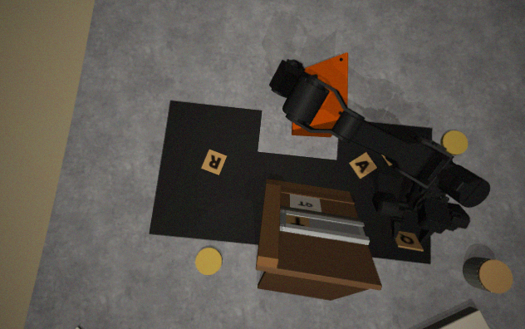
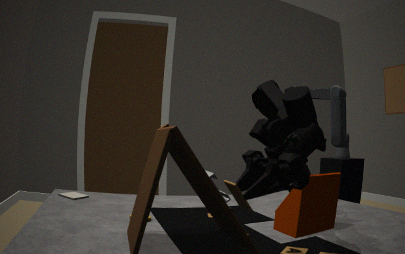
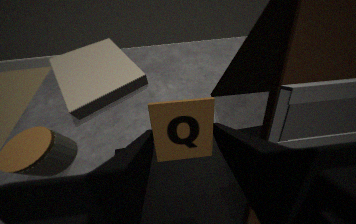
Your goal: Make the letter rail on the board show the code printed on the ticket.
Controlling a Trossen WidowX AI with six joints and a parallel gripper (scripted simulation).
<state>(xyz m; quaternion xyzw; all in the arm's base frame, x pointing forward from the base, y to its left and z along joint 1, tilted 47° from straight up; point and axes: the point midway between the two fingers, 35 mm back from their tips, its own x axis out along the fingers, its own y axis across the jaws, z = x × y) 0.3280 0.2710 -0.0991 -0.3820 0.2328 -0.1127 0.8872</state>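
The q tile is right at my gripper tip. From my gripper tip the other things lie so: black mat: 250 mm to the right, 170 mm below, 160 mm behind; then white ticket: 220 mm to the right, 80 mm below, 60 mm behind.
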